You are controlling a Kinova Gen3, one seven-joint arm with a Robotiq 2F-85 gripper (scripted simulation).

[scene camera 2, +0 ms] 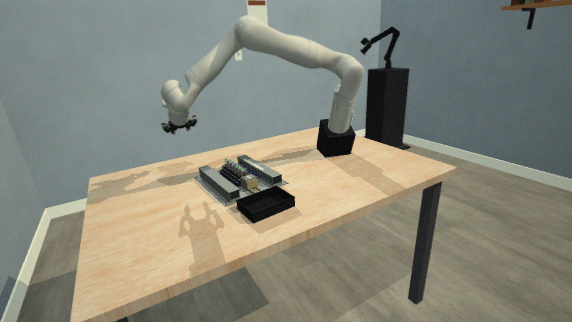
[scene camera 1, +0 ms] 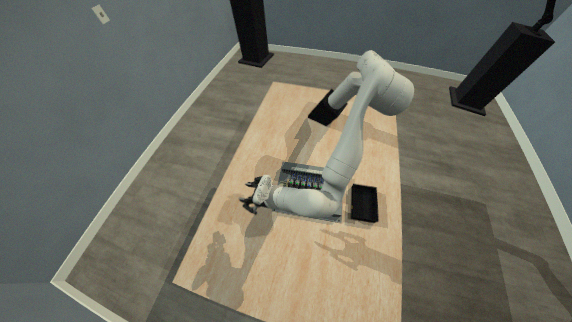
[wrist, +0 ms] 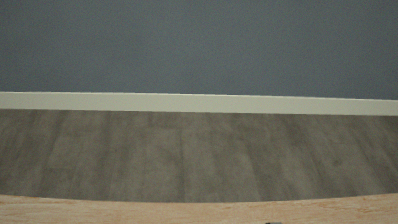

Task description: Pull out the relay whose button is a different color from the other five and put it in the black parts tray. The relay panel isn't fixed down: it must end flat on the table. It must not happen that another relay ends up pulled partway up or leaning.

A black parts tray shows in scene camera 2 and in scene camera 1; in the wrist view it is out of frame. A grey relay panel shows in scene camera 2 and in scene camera 1; in the wrist view it is out of frame. The same spot on the black parts tray: (scene camera 2: 261, 205) is (scene camera 1: 359, 204). One and the same spot on the grey relay panel: (scene camera 2: 227, 188) is (scene camera 1: 335, 212).
